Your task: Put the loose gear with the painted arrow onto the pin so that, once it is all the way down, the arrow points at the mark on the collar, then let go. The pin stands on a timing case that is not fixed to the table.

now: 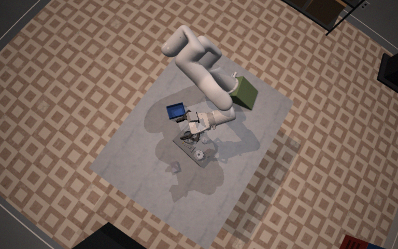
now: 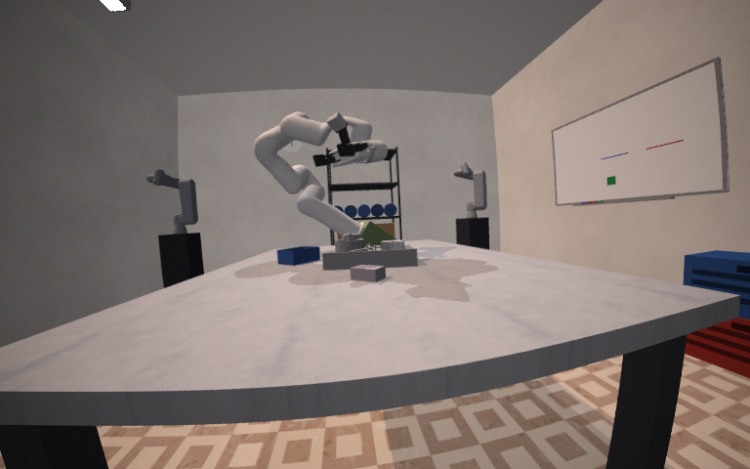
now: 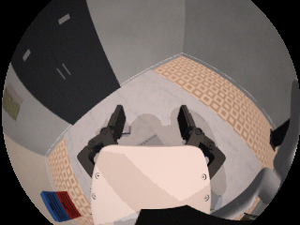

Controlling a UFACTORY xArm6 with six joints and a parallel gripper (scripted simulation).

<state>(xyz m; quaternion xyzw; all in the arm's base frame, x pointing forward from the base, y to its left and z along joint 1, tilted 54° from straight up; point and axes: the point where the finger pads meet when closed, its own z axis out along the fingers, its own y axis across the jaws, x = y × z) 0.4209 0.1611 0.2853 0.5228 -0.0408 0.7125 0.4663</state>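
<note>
The toothed gear lies 4 cm ahead of my hand, 16 cm to the left of it and 25 cm below it. Also, from my hand: blue box: 14 cm behind, 11 cm to the right, 29 cm below; small grey block: 17 cm ahead, 6 cm to the left, 29 cm below.
</note>
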